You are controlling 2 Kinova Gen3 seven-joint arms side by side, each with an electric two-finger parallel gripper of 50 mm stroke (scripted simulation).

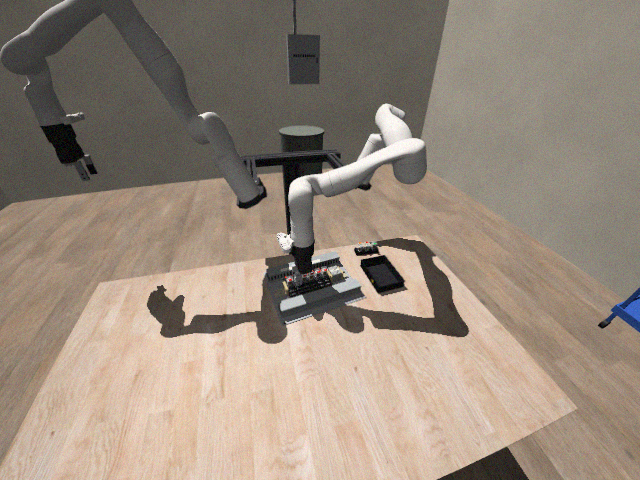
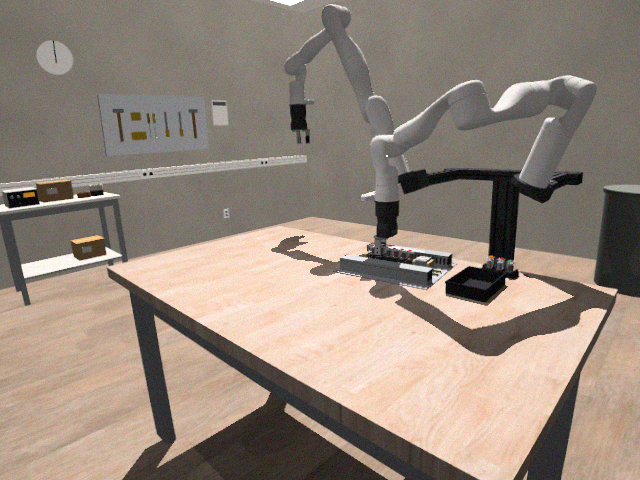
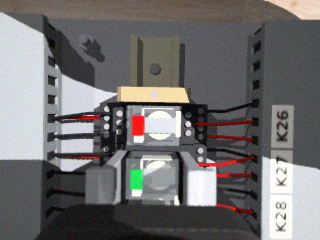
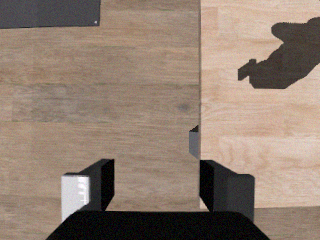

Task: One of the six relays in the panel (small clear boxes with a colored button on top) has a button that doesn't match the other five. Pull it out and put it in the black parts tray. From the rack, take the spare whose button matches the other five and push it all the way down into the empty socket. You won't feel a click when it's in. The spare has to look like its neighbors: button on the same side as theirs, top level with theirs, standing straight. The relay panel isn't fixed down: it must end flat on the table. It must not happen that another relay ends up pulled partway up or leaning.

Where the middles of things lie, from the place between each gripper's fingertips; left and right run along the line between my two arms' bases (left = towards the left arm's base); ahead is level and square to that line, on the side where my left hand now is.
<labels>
My left gripper (image 2: 380, 253) is now 6 cm to the right of the relay panel (image 1: 313, 298) and 4 cm above it. The rest, counted from my left hand: black parts tray (image 2: 473, 276) 5 cm ahead, 34 cm to the left, 4 cm below.
My right gripper (image 1: 90, 177) is now 69 cm to the right of the relay panel, 40 cm above it and 35 cm short of it. Round my right hand: black parts tray 96 cm to the left, 41 cm below, 40 cm ahead.
</labels>
